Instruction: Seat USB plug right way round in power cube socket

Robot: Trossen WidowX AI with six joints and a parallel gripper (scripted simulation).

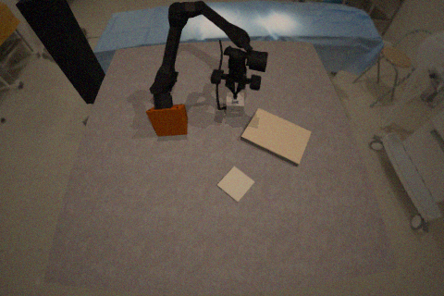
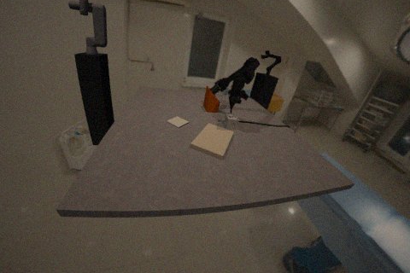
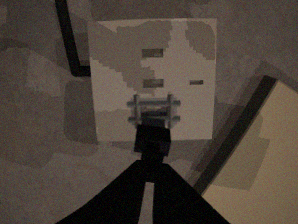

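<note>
Now: the dark USB plug 20 mm below my gripper tip. The rest, counted from my gripper tip: tan flat board: 170 mm ahead, 140 mm to the right, 120 mm below; then small white square tile: 30 mm behind, 330 mm to the right, 130 mm below.
</note>
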